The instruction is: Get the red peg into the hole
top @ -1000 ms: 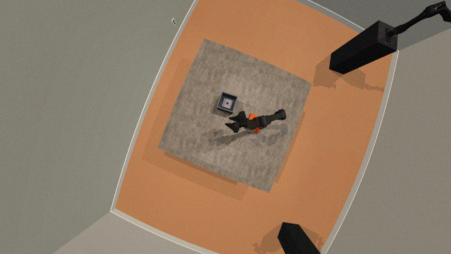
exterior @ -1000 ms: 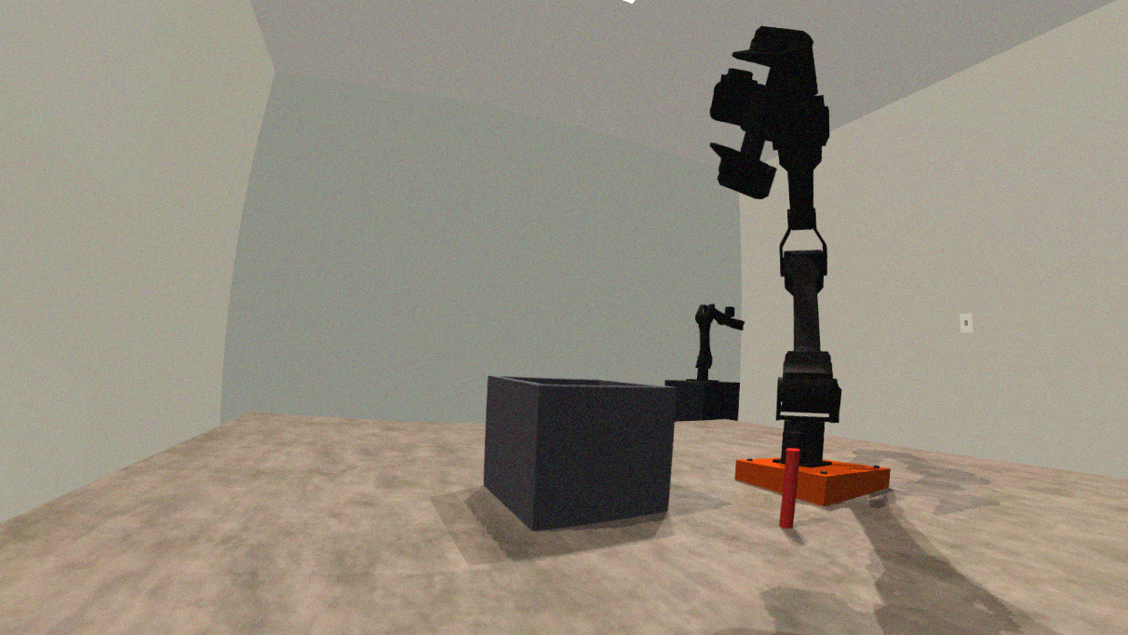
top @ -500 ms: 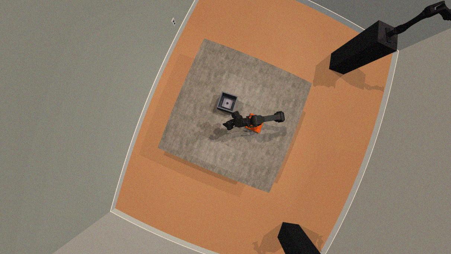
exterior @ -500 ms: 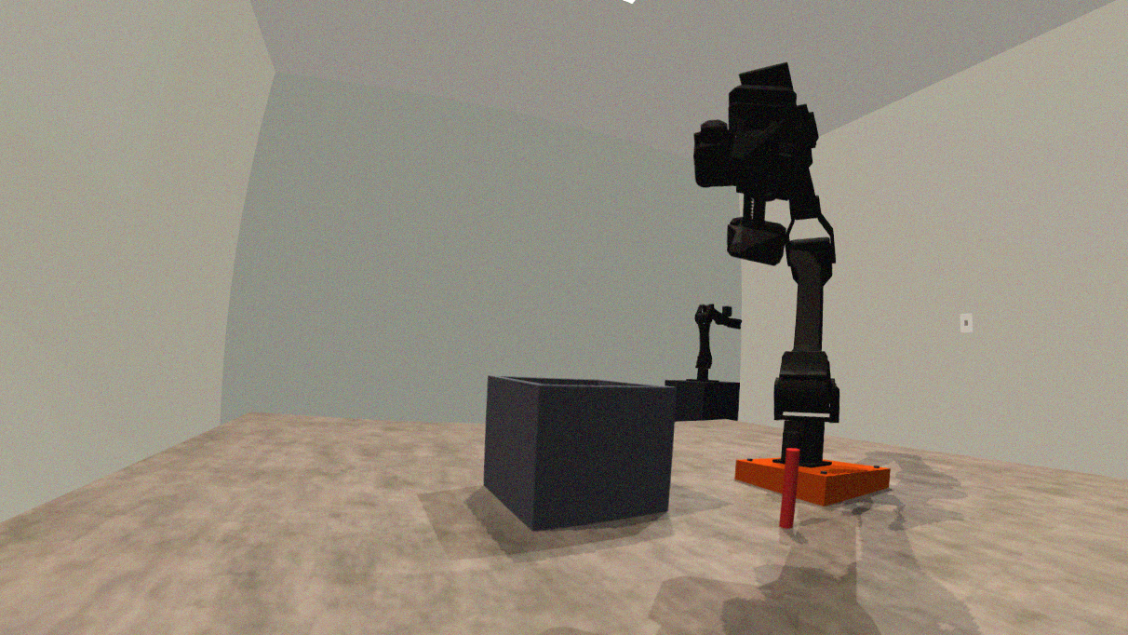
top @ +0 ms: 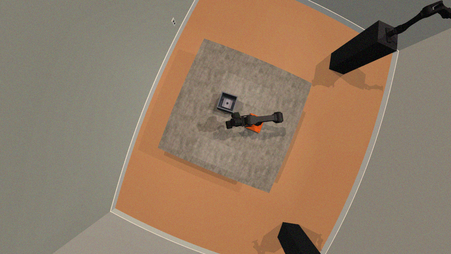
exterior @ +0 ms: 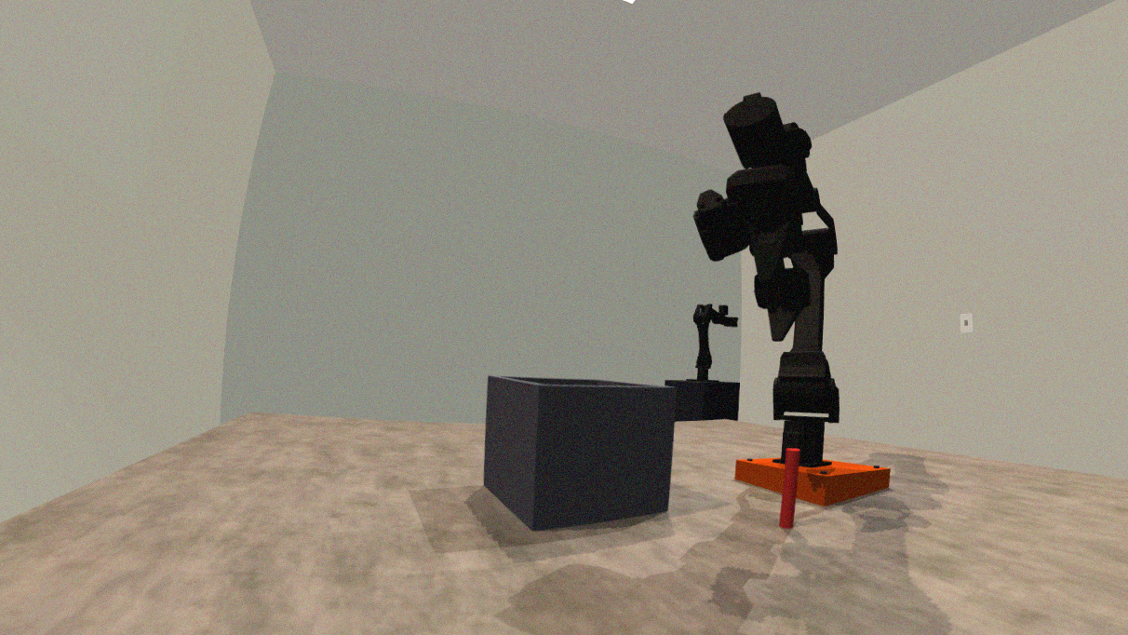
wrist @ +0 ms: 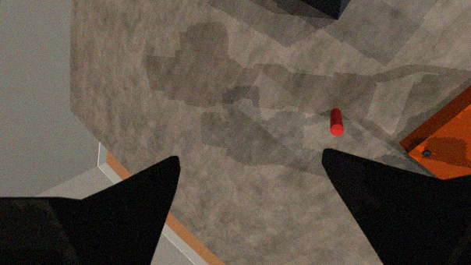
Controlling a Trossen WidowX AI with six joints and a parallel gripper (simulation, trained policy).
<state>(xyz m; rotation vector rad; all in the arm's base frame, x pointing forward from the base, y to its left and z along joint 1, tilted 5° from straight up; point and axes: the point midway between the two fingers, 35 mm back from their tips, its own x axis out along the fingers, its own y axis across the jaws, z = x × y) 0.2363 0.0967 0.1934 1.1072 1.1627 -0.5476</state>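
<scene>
The red peg lies 17 cm below my gripper tip, 6 cm behind it and 1 cm to the right of it. From my gripper tip the other things lie so: pale plate: 20 cm to the right, 16 cm below, 8 cm ahead.
</scene>
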